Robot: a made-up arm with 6 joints.
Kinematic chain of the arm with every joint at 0, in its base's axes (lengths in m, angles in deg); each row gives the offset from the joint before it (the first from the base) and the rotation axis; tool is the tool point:
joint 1: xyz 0 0 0.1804 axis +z
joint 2: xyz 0 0.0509 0 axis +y
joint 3: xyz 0 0 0.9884 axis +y
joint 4: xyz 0 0 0.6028 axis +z
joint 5: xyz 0 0 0 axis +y
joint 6: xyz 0 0 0.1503 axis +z
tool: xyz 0 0 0
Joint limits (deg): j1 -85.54..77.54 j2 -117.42..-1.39 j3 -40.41..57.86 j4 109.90..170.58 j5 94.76..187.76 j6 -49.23..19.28
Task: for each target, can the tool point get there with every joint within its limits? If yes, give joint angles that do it. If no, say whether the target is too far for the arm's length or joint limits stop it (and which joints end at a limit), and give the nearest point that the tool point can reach.
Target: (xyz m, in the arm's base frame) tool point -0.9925 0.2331 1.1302
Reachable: yes | joints -9.16 -36.61 -31.22 127.84 169.69 -8.01
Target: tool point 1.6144 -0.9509 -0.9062
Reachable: no: too far | nearest point -0.2587 -1.0233 -0.6925 | short by 1.887 m
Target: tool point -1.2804 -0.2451 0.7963
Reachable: yes | joints 13.52 -67.59 12.63 159.62 168.86 -6.45
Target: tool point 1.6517 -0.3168 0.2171
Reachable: no: joint limits stop it (at a limit: joint 2, joint 3, joint 4, joint 5) | nearest point 0.3619 -0.0694 1.4025 | short by 1.769 m
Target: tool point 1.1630 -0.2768 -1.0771
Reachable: no: joint limits stop it (at a limit: joint 1, joint 2, joint 3, joint 4) | nearest point -0.2801 -0.9201 -0.8593 | short by 1.595 m
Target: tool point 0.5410 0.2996 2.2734
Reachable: no: too far | nearest point 0.1762 0.2067 1.7496 | short by 0.645 m
